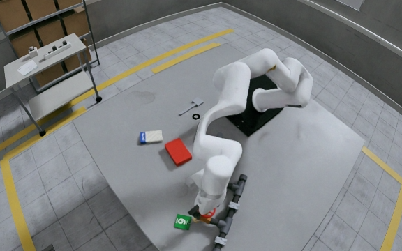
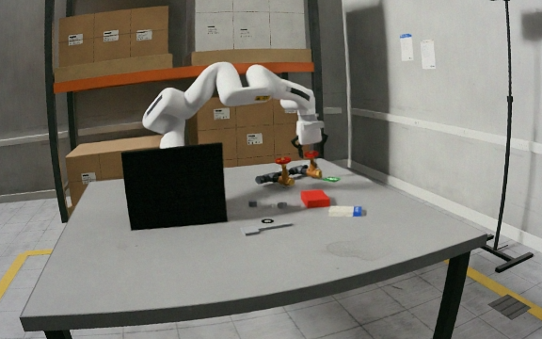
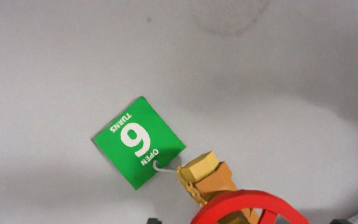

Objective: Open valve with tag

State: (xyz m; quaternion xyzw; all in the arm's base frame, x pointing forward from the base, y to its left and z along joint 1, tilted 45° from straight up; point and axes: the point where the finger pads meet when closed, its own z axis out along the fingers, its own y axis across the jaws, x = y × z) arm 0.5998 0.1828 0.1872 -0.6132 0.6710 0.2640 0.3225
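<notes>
My gripper is now 110 mm above the green tag, 70 mm short of it and 30 mm to the left of it. From my hand the other things lie so: grey nut (320 mm to the right, 230 mm behind, 110 mm below); white-and-blue box (470 mm to the right, 110 mm below, 50 mm behind); red block (320 mm to the right, 110 mm behind, 100 mm below).
</notes>
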